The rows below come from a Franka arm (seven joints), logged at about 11 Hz.
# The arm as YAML. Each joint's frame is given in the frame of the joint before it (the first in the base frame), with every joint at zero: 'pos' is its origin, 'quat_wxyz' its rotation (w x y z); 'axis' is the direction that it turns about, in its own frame. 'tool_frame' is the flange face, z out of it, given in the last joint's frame.
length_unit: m
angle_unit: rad
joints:
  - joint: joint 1
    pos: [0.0, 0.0, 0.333]
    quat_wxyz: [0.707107, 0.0, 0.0, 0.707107]
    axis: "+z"
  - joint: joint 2
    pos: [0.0, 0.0, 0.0]
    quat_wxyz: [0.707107, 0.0, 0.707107, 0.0]
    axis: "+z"
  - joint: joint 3
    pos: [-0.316, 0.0, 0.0]
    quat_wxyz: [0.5, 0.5, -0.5, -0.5]
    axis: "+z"
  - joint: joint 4
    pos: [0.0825, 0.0, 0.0]
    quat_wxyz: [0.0, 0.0, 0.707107, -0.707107]
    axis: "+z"
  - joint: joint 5
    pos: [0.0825, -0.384, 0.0]
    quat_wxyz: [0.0, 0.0, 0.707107, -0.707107]
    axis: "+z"
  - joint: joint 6
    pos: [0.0, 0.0, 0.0]
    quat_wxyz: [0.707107, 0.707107, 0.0, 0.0]
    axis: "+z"
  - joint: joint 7
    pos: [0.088, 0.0, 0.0]
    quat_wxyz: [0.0, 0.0, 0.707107, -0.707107]
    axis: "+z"
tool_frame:
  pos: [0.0, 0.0, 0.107]
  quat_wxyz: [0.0, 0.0, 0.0, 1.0]
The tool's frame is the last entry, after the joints.
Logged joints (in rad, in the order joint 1, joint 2, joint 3, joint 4, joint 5, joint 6, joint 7), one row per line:
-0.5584 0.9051 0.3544 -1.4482 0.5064 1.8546 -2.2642
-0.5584 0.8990 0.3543 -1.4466 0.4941 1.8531 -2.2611
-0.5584 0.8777 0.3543 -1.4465 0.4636 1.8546 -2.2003
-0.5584 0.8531 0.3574 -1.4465 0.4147 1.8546 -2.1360
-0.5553 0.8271 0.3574 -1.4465 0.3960 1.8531 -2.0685
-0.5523 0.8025 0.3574 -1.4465 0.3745 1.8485 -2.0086
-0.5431 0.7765 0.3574 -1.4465 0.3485 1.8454 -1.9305
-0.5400 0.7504 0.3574 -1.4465 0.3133 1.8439 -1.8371
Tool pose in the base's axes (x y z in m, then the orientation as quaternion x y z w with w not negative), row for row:
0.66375 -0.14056 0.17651 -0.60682 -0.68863 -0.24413 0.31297
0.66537 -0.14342 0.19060 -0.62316 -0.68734 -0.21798 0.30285
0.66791 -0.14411 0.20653 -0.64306 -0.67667 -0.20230 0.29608
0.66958 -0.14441 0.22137 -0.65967 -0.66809 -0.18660 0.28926
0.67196 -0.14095 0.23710 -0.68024 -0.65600 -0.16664 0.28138
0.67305 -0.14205 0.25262 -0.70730 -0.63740 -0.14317 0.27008
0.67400 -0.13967 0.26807 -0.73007 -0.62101 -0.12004 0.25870
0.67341 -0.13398 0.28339 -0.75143 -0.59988 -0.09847 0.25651
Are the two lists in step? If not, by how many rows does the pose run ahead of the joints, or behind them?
The pose runs 2 rows ahead of the joints: the pose in row i belongs to the joints in row i + 2.
